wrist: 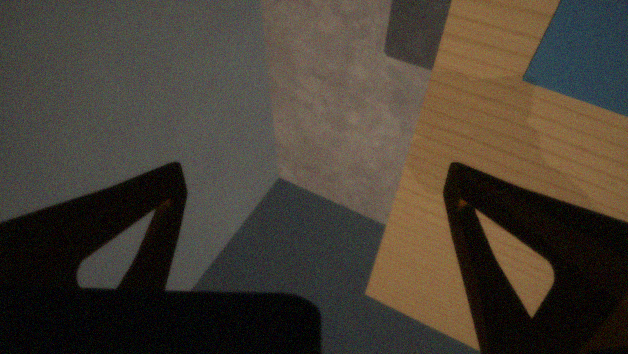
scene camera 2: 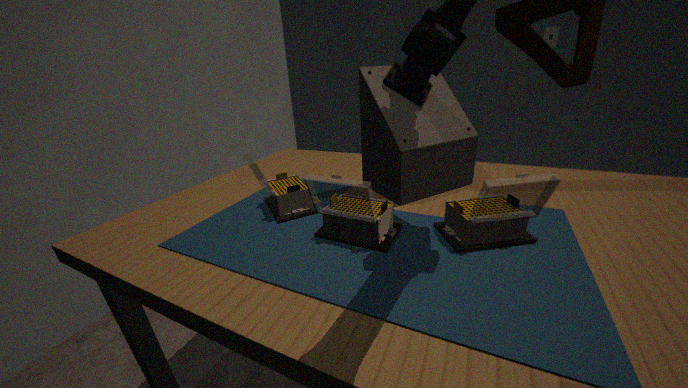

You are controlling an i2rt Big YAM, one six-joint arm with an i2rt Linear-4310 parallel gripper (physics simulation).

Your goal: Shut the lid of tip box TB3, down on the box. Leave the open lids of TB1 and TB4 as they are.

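Places are measured from the arm's base along level axes (x ahead, y left, z up), in metres.
Where they show: gripper, between the fingertips: point(wrist: 315, 177) point(scene camera 2: 607, 39); arm's base, origin of its link: point(scene camera 2: 406, 85).
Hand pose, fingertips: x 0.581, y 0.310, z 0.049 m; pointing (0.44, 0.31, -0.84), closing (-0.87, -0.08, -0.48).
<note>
Things, the pixels of their top centre, and the offset from my fingertips. Level surfaces: height alone.
- blue mat, height of its surface: dz -0.319 m
- left box, centre of its top: point(scene camera 2: 291, 181) dy -0.506, dx -0.305, dz -0.253 m
- middle box, centre of its top: point(scene camera 2: 360, 201) dy -0.291, dx -0.269, dz -0.253 m
- right box, centre of its top: point(scene camera 2: 482, 201) dy -0.073, dx -0.364, dz -0.253 m
- wooden table, height of its surface: dz -0.322 m
Three tip boxes with yellow racks stand on the blue mat point(scene camera 2: 300, 270) point(wrist: 590, 55), each with a translucent lid open. The left box point(scene camera 2: 295, 202) has its lid point(scene camera 2: 258, 171) tilted up to the left. The middle box point(scene camera 2: 350, 227) has its lid point(scene camera 2: 361, 189) tipped back behind it. The right box point(scene camera 2: 490, 230) has its lid point(scene camera 2: 520, 188) tipped back behind it. I cannot read which box is TB1, TB3 or TB4. My gripper point(wrist: 315, 177) is open and empty; a finger shows high at the upper right in the scene view, above and away from the boxes. No box shows in the wrist view.
The grey arm base point(scene camera 2: 435, 167) stands behind the middle and right boxes. The wooden table point(scene camera 2: 625, 240) point(wrist: 480, 125) has its left corner near the pale wall point(scene camera 2: 150, 125). The arm's shadow crosses the mat. The wrist view shows the table edge, floor point(wrist: 340, 125) and walls.
</note>
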